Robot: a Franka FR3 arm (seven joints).
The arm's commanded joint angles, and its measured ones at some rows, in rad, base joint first. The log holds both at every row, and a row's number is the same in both.
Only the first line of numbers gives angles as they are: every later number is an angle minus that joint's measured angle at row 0.
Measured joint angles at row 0: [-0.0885, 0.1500, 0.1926, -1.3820, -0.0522, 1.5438, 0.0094]
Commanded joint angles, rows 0 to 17: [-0.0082, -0.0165, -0.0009, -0.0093, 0.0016, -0.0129, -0.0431]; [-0.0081, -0.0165, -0.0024, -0.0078, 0.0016, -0.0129, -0.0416]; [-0.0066, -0.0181, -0.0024, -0.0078, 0.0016, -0.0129, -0.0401]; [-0.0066, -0.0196, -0.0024, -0.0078, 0.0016, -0.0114, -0.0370]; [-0.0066, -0.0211, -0.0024, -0.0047, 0.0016, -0.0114, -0.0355]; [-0.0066, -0.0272, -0.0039, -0.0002, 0.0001, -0.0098, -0.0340]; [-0.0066, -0.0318, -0.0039, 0.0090, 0.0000, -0.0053, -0.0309]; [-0.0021, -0.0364, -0.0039, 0.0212, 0.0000, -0.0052, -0.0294]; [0.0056, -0.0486, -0.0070, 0.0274, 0.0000, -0.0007, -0.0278]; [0.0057, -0.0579, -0.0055, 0.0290, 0.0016, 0.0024, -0.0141]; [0.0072, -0.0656, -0.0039, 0.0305, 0.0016, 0.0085, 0.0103]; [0.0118, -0.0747, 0.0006, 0.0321, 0.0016, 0.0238, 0.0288]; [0.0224, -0.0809, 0.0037, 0.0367, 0.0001, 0.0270, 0.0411]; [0.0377, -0.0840, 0.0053, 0.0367, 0.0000, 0.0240, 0.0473]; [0.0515, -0.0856, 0.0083, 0.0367, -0.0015, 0.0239, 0.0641]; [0.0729, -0.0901, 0.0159, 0.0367, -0.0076, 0.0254, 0.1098]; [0.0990, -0.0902, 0.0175, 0.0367, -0.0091, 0.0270, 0.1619]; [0.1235, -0.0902, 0.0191, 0.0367, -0.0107, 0.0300, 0.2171]
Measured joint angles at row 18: [0.0630, -0.0826, 0.0099, 0.0447, 0.0002, 0.0094, 0.0806]
